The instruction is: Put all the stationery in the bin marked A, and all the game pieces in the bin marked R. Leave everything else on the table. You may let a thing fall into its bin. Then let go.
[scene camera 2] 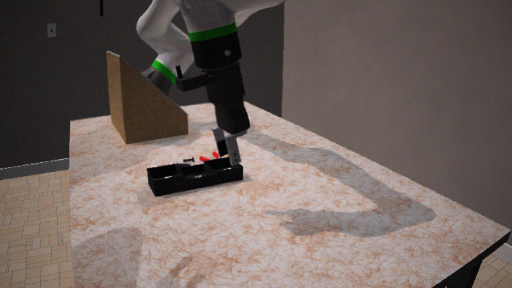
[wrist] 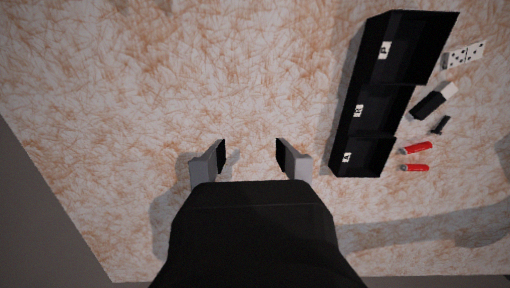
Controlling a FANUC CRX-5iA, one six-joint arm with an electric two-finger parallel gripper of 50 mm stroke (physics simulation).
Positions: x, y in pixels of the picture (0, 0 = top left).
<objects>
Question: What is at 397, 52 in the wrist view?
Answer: A black three-part bin tray.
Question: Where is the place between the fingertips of my gripper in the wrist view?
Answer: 250, 149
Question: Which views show my gripper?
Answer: Scene camera 2 and the wrist view: all of them.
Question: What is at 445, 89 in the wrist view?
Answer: A black-and-white eraser.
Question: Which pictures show the black three-part bin tray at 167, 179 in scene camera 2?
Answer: Scene camera 2 and the wrist view: all of them.
</objects>
